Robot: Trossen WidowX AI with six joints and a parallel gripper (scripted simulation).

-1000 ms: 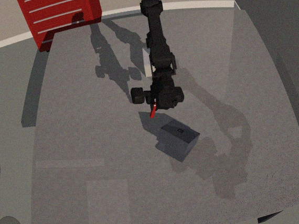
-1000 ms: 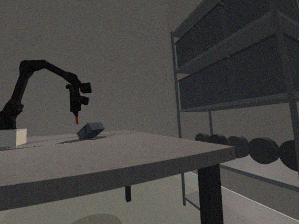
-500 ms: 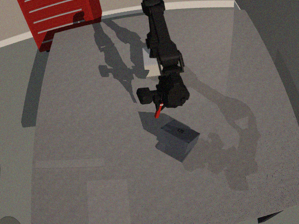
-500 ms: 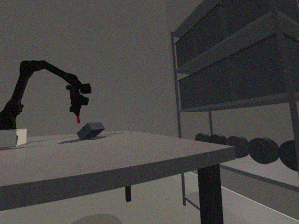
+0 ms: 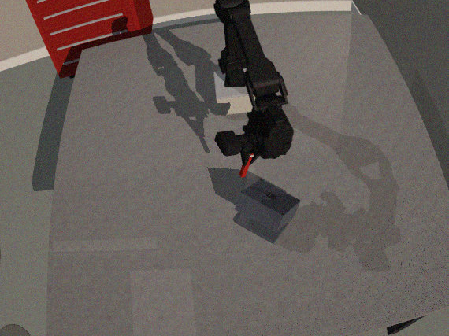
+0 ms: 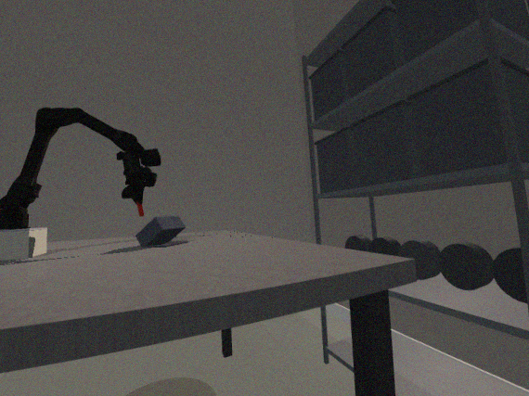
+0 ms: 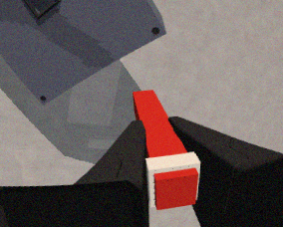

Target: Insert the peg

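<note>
The sloped panel lies 6 cm ahead of my gripper tip, 6 cm to the left of it and 10 cm below it. From my gripper tip the other things lie so: red square peg (1 cm behind, 1 cm above).
</note>
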